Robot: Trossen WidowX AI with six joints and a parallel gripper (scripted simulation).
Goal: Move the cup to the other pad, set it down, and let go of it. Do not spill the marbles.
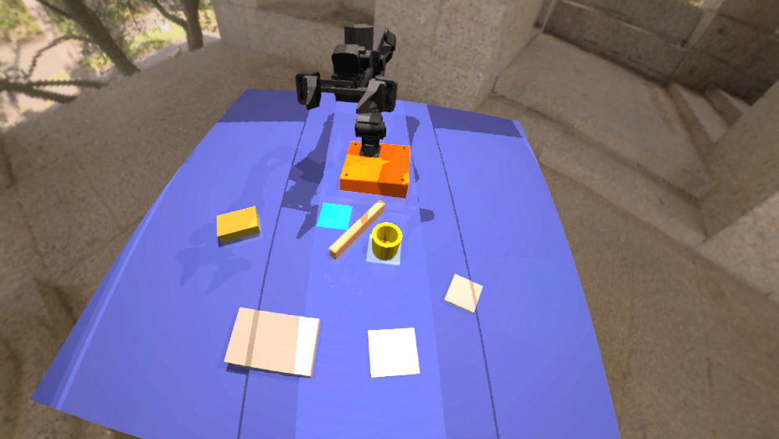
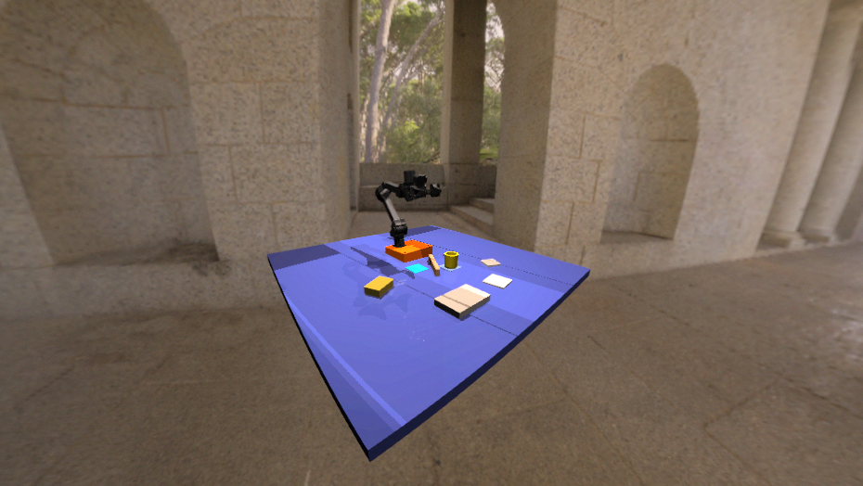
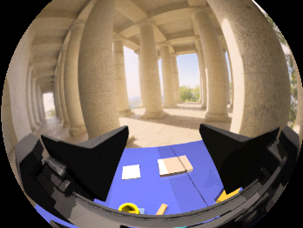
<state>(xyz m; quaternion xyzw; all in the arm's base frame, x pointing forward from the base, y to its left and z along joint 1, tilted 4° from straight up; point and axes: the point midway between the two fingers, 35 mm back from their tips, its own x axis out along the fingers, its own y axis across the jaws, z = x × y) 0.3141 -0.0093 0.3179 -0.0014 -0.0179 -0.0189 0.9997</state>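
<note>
The yellow cup is 35 cm below my gripper tip and 12 cm to the left of it. Round my gripper tip: pale blue pad: 39 cm below, 12 cm to the left; wooden bar: 37 cm below, 4 cm to the left, 4 cm behind; cyan pad: 39 cm below, 8 cm behind, 3 cm to the right.
</note>
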